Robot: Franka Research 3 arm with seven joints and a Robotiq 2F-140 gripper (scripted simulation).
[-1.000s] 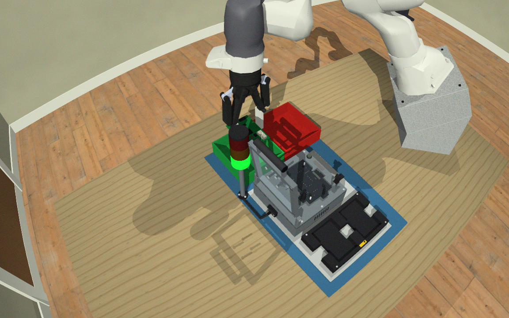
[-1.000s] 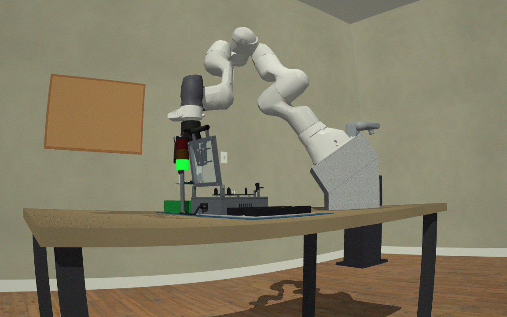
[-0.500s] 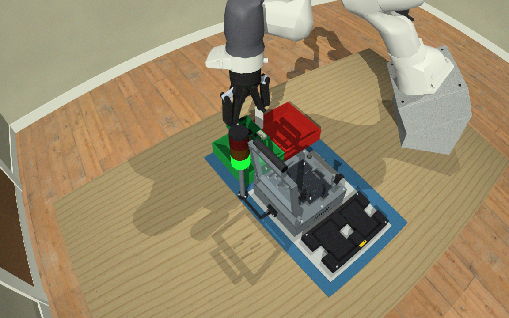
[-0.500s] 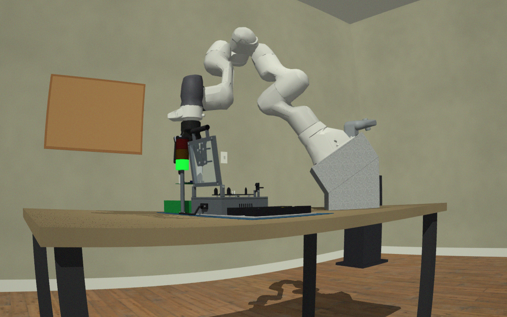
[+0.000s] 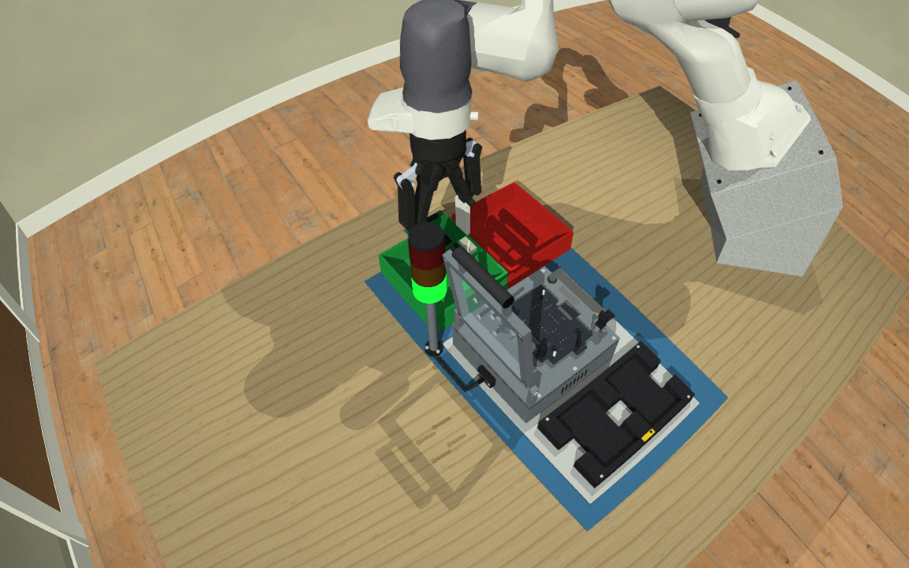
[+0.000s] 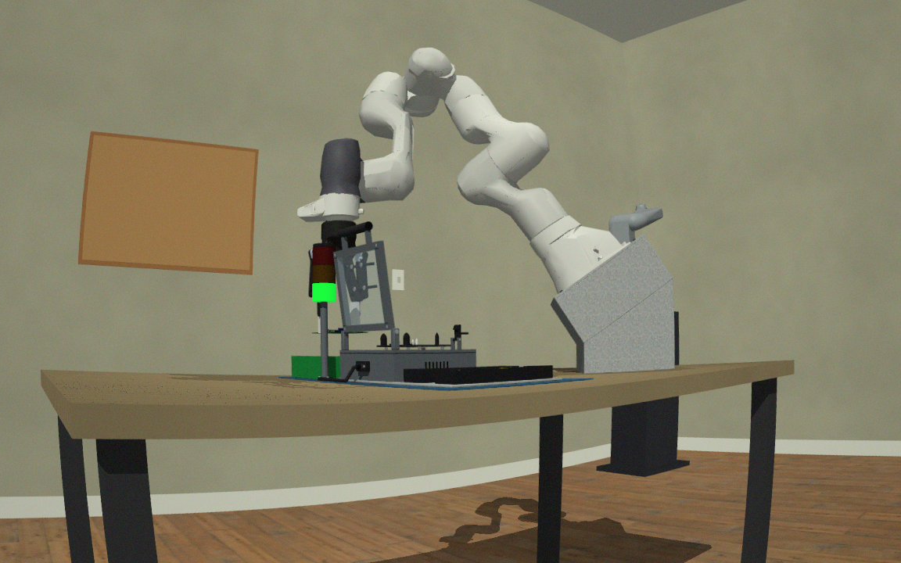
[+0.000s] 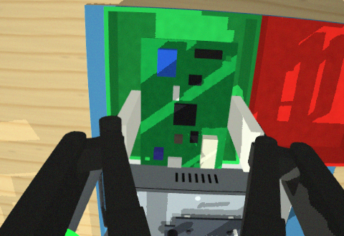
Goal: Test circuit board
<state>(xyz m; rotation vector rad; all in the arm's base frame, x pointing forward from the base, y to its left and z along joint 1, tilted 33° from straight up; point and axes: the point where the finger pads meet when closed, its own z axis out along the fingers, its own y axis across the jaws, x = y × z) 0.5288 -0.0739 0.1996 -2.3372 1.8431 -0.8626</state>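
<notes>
Right now my hand is 110 mm above the green bin. Also, from my hand: red bin (140 mm behind, 20 mm to the right, 110 mm below); green circuit board (20 mm below); tester plate (70 mm behind, 200 mm to the left, 50 mm below).
</notes>
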